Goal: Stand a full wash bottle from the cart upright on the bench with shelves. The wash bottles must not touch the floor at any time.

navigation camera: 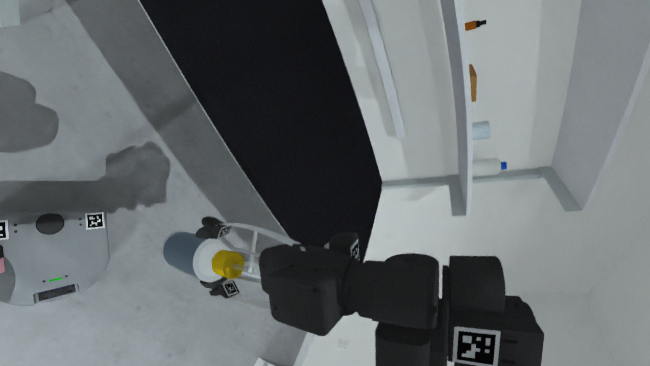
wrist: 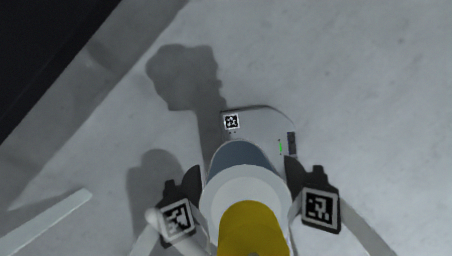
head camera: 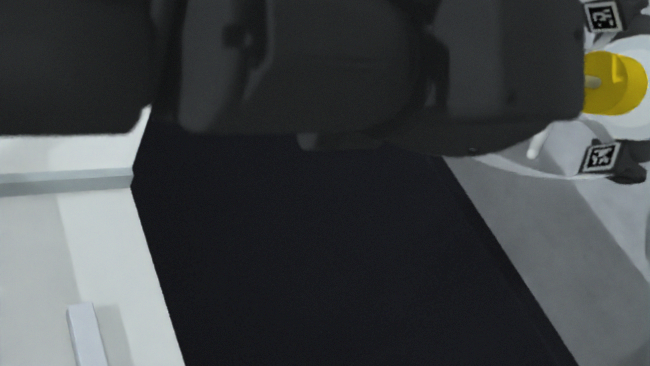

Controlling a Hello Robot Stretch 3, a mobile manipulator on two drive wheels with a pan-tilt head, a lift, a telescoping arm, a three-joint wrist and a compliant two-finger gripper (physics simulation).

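Places are measured from the robot's base along level axes (x ahead, y left, z up), in metres.
Pixels of known places: gripper, fingertip midpoint: (navigation camera: 205,254); robot's base, link origin: (navigation camera: 51,222).
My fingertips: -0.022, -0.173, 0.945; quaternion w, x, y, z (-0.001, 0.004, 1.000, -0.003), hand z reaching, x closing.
For each thing: its top centre in the pictures, then the offset to it from my fingertips, as dx, dy, dz. Level surfaces: height alone.
- wash bottle, top centre: (head camera: 557,98) (navigation camera: 253,261) +0.008, +0.002, +0.110
- black top, surface height: dz -0.030
- orange bottle, top centre: (navigation camera: 485,21) +0.576, -0.560, +0.519
- brown box, top centre: (navigation camera: 474,82) +0.426, -0.676, +0.467
- pale blue cylinder, top centre: (navigation camera: 488,129) +0.276, -0.809, +0.517
- white bottle, top centre: (navigation camera: 505,165) +0.133, -0.953, +0.604
A wash bottle (head camera: 620,82) (navigation camera: 182,252) (wrist: 245,187) has a yellow cap, white shoulder, blue-grey body and thin pale spout. It looks about upright, seen from above. My gripper (head camera: 631,92) (navigation camera: 209,257) (wrist: 242,178) is shut on it, one finger on each side, and holds it in the air beside the bench's long edge, over floor in the views. The bench with shelves has a black top (head camera: 300,250) (navigation camera: 280,100) (wrist: 40,40). The bottle's underside is hidden. The cart does not show clearly.
A lower shelf (navigation camera: 458,100) behind the bench top bears an orange bottle (navigation camera: 471,25), a brown box (navigation camera: 473,82), a pale blue cylinder (navigation camera: 481,130) and a white bottle (navigation camera: 487,166) with a blue cap. An upper shelf (navigation camera: 590,100) is beyond. My base (navigation camera: 65,265) (wrist: 257,120) stands on the floor.
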